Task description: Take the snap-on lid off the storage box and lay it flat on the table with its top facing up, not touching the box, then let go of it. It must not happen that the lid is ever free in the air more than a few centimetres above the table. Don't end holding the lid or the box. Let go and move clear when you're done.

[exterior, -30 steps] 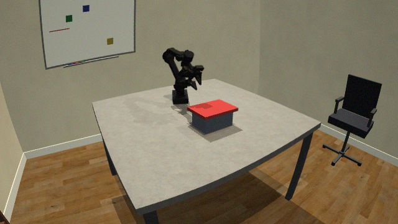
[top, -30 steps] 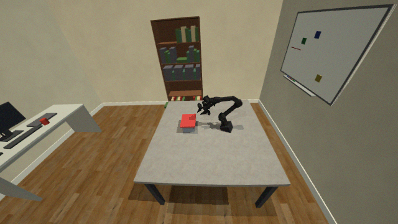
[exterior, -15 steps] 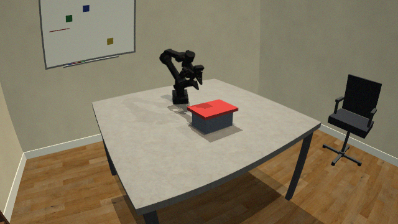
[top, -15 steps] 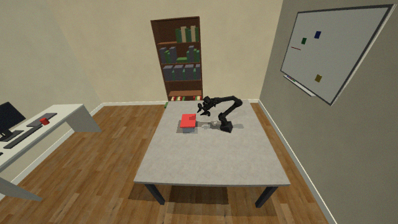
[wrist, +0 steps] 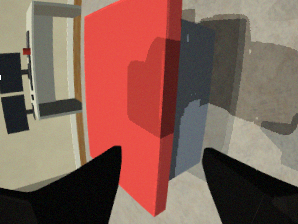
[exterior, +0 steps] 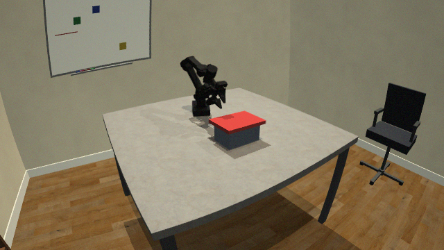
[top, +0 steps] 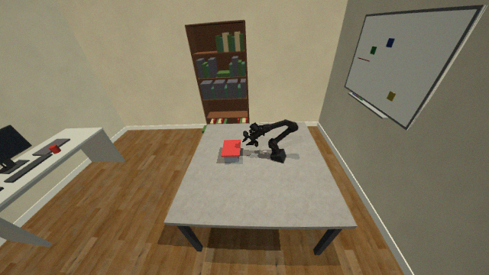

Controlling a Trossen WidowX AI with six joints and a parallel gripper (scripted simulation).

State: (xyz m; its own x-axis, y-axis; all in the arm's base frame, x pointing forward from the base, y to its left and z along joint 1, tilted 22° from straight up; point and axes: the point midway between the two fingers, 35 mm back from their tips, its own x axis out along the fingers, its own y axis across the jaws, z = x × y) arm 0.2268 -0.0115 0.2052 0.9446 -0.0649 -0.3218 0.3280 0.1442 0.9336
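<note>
My hand is 150 mm short of the red lid and 70 mm above it. Round my hand: grey storage box: 150 mm ahead, 120 mm below.
</note>
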